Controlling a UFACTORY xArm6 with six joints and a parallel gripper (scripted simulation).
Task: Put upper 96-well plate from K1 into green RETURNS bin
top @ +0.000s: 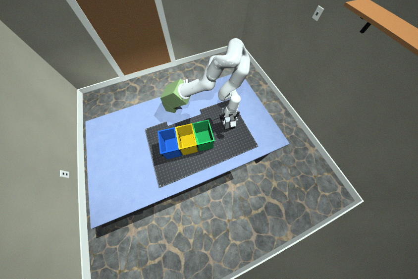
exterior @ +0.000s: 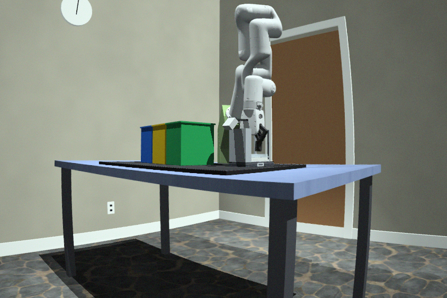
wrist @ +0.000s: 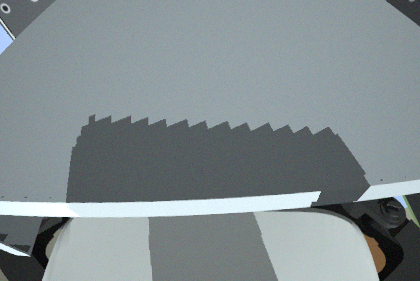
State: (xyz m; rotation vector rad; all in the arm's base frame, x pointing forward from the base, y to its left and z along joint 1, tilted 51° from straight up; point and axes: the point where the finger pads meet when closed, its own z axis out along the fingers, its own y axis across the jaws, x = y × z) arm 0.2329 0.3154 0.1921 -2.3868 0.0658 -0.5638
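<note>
Right now the 96-well plate is 3 cm below my hand. The rest, counted from my hand: blue bin 20 cm ahead, 49 cm to the right, 2 cm above; yellow bin 18 cm ahead, 36 cm to the right, 2 cm above; green bin 16 cm ahead, 23 cm to the right, 2 cm above.
</note>
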